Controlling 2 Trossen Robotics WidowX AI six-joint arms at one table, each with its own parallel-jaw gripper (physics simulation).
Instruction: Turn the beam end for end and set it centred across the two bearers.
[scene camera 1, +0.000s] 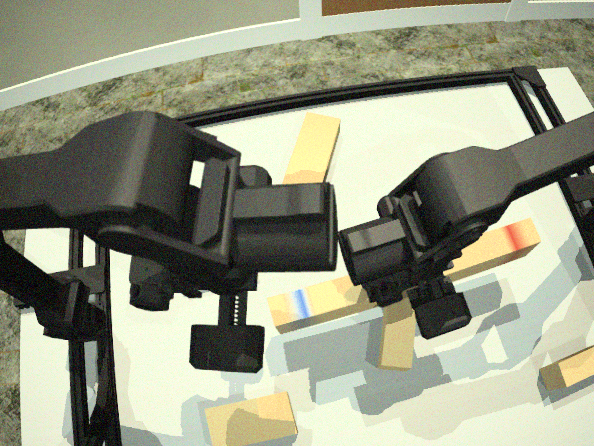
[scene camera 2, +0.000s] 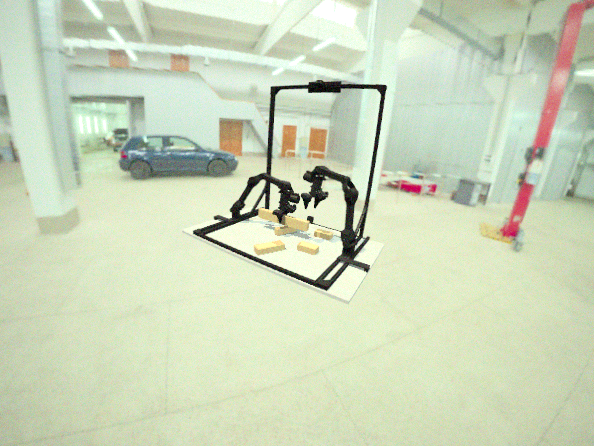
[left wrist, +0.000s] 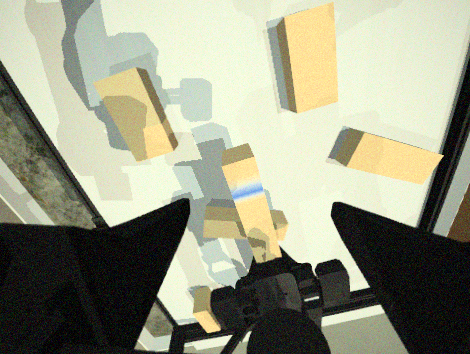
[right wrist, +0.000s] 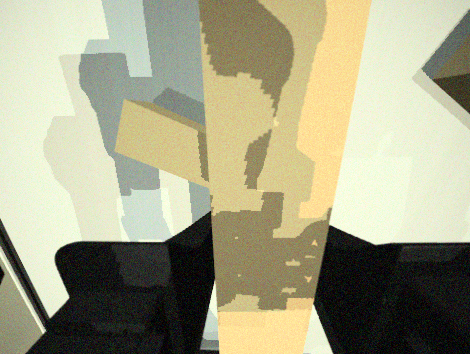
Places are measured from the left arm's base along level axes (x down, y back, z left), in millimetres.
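Pixels of known places: left gripper, between the fingertips: (scene camera 1: 255, 285) (scene camera 2: 310, 208) (left wrist: 260, 206); right gripper, between the fingertips: (scene camera 2: 281, 221); left arm's base, origin of its link: (scene camera 1: 87, 322) (scene camera 2: 347, 254); right arm's base, origin of its link: (scene camera 2: 235, 218).
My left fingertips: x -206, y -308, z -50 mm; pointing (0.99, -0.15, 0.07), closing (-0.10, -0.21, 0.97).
Ahead of a thing's pixels: the offset from my left fingertips to its top centre. "pt": to the spot under its first point.
The beam @(dx +80, dy -197, dz +9 mm) (scene camera 1: 325, 295) (scene camera 2: 297, 223) (left wrist: 254, 210) (right wrist: 265, 150) is long and wooden. In scene camera 1 its blue band is at the left and its red band at the right. My right gripper (scene camera 1: 414, 300) (scene camera 2: 281, 216) (right wrist: 253, 211) is shut on it between the bands. A short wooden block @(dx +182, dy -187, dz -21 mm) (scene camera 1: 397, 340) (scene camera 2: 285, 231) (left wrist: 225, 222) (right wrist: 160, 140) crosses beneath the beam; contact is unclear. My left gripper (scene camera 1: 189, 320) (scene camera 2: 311, 204) (left wrist: 260, 206) is open and empty, high above the table, left of the blue end in scene camera 1. Which blocks are the bearers is unclear.
Other wooden blocks lie around: one at the back @(pt dx +188, dy -114, dz +290 mm) (scene camera 1: 312, 145) (left wrist: 395, 155), one at the front left (scene camera 1: 250, 420) (left wrist: 135, 115), one at the right edge @(pt dx +162, dy -424, dz -181 mm) (scene camera 1: 575, 370) (left wrist: 205, 310), and one at the top of the left wrist view (left wrist: 310, 60). A black frame (scene camera 1: 350, 93) borders the table.
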